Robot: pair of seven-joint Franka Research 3 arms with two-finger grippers.
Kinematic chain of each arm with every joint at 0, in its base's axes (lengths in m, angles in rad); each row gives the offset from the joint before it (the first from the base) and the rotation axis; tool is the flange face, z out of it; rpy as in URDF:
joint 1: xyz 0 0 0.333 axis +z
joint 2: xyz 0 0 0 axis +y
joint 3: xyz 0 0 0.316 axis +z
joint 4: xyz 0.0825 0 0 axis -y
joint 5: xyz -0.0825 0 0.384 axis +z
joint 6: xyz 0 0 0 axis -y
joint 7: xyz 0.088 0 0 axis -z
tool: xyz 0 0 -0.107 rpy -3.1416 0 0
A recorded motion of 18 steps. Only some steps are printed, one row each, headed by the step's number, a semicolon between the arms.
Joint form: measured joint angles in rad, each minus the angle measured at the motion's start. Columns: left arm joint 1, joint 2, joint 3, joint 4, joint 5, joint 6, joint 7; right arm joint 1, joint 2, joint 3, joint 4, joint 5, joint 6, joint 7.
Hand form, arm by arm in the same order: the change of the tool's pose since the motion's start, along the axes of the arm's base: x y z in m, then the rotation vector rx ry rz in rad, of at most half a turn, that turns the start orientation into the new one. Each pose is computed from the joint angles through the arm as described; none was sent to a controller.
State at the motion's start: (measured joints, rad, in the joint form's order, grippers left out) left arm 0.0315 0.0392 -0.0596 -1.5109 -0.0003 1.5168 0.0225; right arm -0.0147 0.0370 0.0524 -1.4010 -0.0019 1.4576 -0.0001
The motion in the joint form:
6: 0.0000 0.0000 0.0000 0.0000 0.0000 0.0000 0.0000; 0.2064 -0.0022 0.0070 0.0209 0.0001 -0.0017 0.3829
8: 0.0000 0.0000 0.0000 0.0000 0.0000 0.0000 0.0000; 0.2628 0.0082 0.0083 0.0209 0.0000 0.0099 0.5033
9: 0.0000 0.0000 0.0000 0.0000 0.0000 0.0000 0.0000; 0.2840 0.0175 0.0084 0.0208 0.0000 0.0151 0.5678
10: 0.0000 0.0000 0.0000 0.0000 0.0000 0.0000 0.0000; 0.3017 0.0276 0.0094 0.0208 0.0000 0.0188 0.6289
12: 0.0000 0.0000 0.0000 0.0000 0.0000 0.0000 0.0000; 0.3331 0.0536 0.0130 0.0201 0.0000 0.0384 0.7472
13: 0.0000 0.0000 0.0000 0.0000 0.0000 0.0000 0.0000; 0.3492 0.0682 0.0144 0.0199 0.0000 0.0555 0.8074
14: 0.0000 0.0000 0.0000 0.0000 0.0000 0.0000 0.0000; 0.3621 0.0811 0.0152 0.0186 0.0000 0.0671 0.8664
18: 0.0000 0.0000 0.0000 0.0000 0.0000 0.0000 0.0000; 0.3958 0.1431 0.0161 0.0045 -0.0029 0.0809 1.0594
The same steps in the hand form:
6: 0.0000 0.0000 0.0000 0.0000 0.0000 0.0000; -0.0183 0.1163 0.0107 0.0147 -0.0191 -0.1694
8: 0.0000 0.0000 0.0000 0.0000 0.0000 0.0000; -0.0224 0.1482 0.0060 0.0197 -0.0186 -0.2320
9: 0.0000 0.0000 0.0000 0.0000 0.0000 0.0000; -0.0225 0.1605 0.0012 0.0204 -0.0139 -0.2753
10: 0.0000 0.0000 0.0000 0.0000 0.0000 0.0000; -0.0224 0.1715 -0.0041 0.0197 -0.0072 -0.3177
12: 0.0000 0.0000 0.0000 0.0000 0.0000 0.0000; -0.0193 0.1933 -0.0174 0.0202 0.0010 -0.4011
13: 0.0000 0.0000 0.0000 0.0000 0.0000 0.0000; -0.0171 0.2048 -0.0244 0.0237 0.0004 -0.4439
14: 0.0000 0.0000 0.0000 0.0000 0.0000 0.0000; -0.0153 0.2140 -0.0315 0.0240 0.0036 -0.4892
18: 0.0000 0.0000 0.0000 0.0000 0.0000 0.0000; -0.0058 0.2394 -0.0738 -0.0157 0.0520 -0.6483

